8 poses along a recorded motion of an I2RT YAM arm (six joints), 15 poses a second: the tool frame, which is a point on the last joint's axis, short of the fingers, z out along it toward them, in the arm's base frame.
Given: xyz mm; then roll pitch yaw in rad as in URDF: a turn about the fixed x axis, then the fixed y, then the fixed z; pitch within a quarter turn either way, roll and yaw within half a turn.
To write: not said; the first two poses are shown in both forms.
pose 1, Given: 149, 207, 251, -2.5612, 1.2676, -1.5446
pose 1, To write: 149, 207, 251, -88.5, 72.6, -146.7
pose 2, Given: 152, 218, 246, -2.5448, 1.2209, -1.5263
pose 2, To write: 152, 218, 246, -87.5, 70.0, -145.8
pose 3, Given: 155, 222, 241, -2.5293, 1.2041, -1.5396
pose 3, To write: 155, 222, 241, -88.2, 69.0, -144.9
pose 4, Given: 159, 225, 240, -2.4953, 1.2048, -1.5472
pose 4, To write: 159, 225, 240, -88.6, 69.0, -143.0
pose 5, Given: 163, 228, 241, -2.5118, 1.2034, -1.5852
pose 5, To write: 163, 228, 241, -90.8, 68.9, -143.9
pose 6, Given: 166, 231, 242, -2.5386, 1.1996, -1.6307
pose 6, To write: 166, 231, 242, -93.4, 68.7, -145.5
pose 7, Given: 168, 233, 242, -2.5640, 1.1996, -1.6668
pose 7, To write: 168, 233, 242, -95.5, 68.7, -146.9
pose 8, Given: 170, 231, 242, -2.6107, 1.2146, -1.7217
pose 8, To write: 170, 231, 242, -98.6, 69.6, -149.6
